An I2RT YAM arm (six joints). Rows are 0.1 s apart.
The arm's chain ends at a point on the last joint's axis. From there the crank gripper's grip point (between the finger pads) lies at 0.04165 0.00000 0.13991 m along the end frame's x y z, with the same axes.
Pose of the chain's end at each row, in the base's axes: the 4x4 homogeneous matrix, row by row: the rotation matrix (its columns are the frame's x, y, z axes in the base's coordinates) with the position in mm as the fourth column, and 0 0 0 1 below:
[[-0.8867 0.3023 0.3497 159.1], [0.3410 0.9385 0.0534 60.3], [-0.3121 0.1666 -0.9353 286.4], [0 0 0 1]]
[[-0.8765 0.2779 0.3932 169.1], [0.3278 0.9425 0.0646 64.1], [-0.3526 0.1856 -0.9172 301.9], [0 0 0 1]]
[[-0.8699 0.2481 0.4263 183.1], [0.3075 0.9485 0.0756 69.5], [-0.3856 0.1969 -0.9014 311.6], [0 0 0 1]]
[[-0.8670 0.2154 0.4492 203.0], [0.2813 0.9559 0.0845 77.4], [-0.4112 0.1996 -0.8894 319.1], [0 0 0 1]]
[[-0.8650 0.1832 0.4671 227.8], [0.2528 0.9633 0.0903 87.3], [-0.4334 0.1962 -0.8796 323.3], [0 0 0 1]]
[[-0.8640 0.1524 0.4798 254.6], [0.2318 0.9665 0.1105 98.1], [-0.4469 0.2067 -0.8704 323.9], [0 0 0 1]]
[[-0.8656 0.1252 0.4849 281.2], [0.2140 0.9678 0.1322 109.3], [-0.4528 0.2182 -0.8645 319.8], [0 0 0 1]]
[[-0.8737 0.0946 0.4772 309.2], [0.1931 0.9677 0.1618 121.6], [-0.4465 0.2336 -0.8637 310.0], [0 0 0 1]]
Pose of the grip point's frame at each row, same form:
[[-0.8867 0.3023 0.3497 171.1], [0.3410 0.9385 0.0534 82.0], [-0.3121 0.1666 -0.9353 142.5], [0 0 0 1]]
[[-0.8765 0.2779 0.3932 187.6], [0.3278 0.9425 0.0646 86.8], [-0.3526 0.1856 -0.9172 158.9], [0 0 0 1]]
[[-0.8699 0.2481 0.4263 206.5], [0.3075 0.9485 0.0756 92.9], [-0.3856 0.1969 -0.9014 169.4], [0 0 0 1]]
[[-0.8670 0.2154 0.4492 229.7], [0.2813 0.9559 0.0845 100.9], [-0.4112 0.1996 -0.8894 177.5], [0 0 0 1]]
[[-0.8650 0.1832 0.4671 257.1], [0.2528 0.9633 0.0903 110.5], [-0.4334 0.1962 -0.8796 182.2], [0 0 0 1]]
[[-0.8640 0.1524 0.4798 285.7], [0.2318 0.9665 0.1105 123.2], [-0.4469 0.2067 -0.8704 183.5], [0 0 0 1]]
[[-0.8656 0.1252 0.4849 313.0], [0.2140 0.9678 0.1322 136.7], [-0.4528 0.2182 -0.8645 180.0], [0 0 0 1]]
[[-0.8737 0.0946 0.4772 339.6], [0.1931 0.9677 0.1618 152.3], [-0.4465 0.2336 -0.8637 170.6], [0 0 0 1]]

